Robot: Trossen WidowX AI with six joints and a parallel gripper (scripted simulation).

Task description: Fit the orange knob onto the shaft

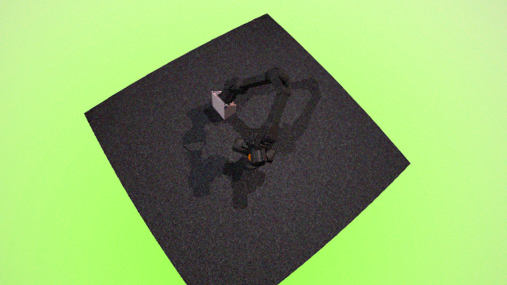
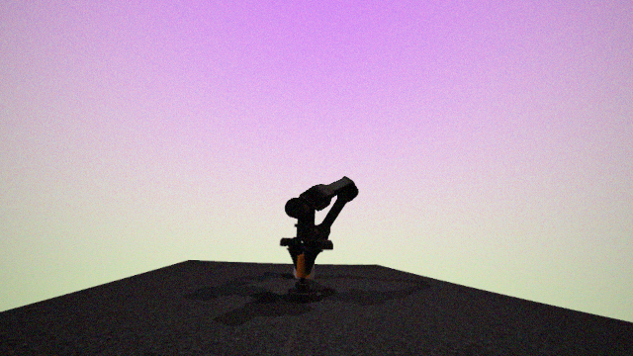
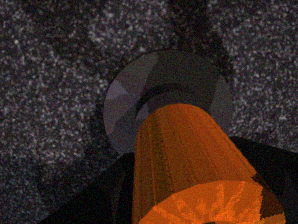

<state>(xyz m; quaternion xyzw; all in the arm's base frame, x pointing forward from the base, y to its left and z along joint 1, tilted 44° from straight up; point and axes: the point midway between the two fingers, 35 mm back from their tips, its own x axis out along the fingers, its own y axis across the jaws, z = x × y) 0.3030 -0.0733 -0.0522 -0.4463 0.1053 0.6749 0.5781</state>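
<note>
My gripper tip is now 20 mm below the orange knob. Also, from my gripper tip: round pedestal 40 mm below.
</note>
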